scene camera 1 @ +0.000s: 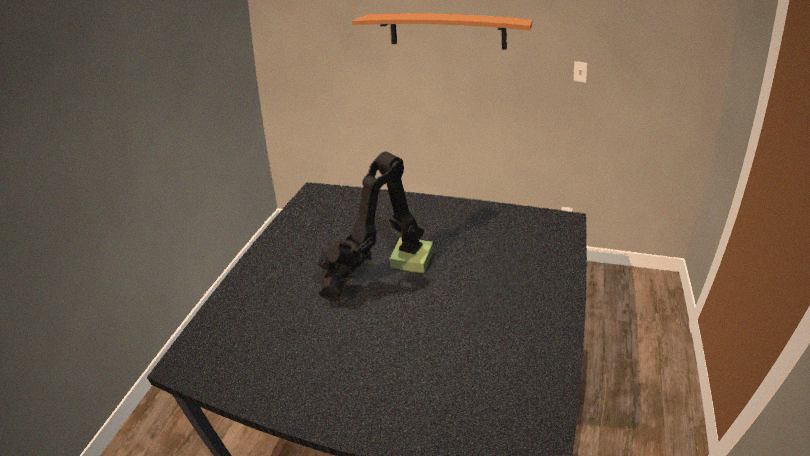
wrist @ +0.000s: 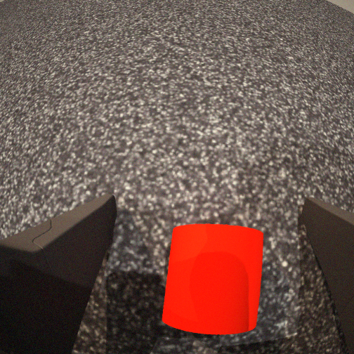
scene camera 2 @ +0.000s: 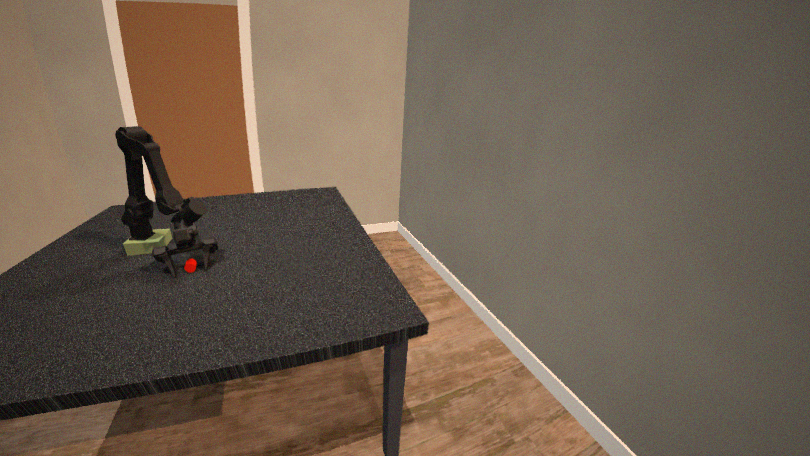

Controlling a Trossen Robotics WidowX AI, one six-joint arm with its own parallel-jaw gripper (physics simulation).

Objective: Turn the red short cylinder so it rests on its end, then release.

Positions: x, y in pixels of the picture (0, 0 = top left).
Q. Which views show my gripper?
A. Scene camera 1, the wrist view and scene camera 2: all of them.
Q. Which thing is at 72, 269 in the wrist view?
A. My gripper.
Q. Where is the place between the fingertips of my gripper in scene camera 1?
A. At 322, 285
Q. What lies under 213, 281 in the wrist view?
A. A red short cylinder.
